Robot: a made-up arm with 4 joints.
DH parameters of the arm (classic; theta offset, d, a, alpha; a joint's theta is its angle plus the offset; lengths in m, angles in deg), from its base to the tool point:
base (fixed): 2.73 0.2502 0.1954 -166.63
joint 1: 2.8 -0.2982 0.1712 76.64
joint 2: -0.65 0.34 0.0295 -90
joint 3: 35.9 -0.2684 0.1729 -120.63
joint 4: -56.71 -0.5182 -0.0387 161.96
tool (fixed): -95.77 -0.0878 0 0
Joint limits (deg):
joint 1: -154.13..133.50
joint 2: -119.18..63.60
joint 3: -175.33..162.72
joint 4: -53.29..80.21
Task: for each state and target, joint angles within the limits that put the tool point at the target. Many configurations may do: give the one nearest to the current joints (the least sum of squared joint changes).
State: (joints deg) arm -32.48 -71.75 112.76 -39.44
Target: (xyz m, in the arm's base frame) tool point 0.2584 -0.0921 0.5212
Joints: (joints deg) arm -53.45 -36.68 140.31 -36.82
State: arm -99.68 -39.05 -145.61 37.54
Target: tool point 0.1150 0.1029 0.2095
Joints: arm -97.07 -87.94 -172.54 53.23
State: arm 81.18 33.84 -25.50 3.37
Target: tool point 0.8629 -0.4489 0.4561
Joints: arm 69.34 -4.41 13.96 4.13
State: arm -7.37 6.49 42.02 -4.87
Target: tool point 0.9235 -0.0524 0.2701
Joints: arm 38.64 31.31 13.63 -7.62
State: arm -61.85 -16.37 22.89 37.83
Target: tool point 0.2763 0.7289 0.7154
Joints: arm -33.52 -7.62 -7.97 21.42
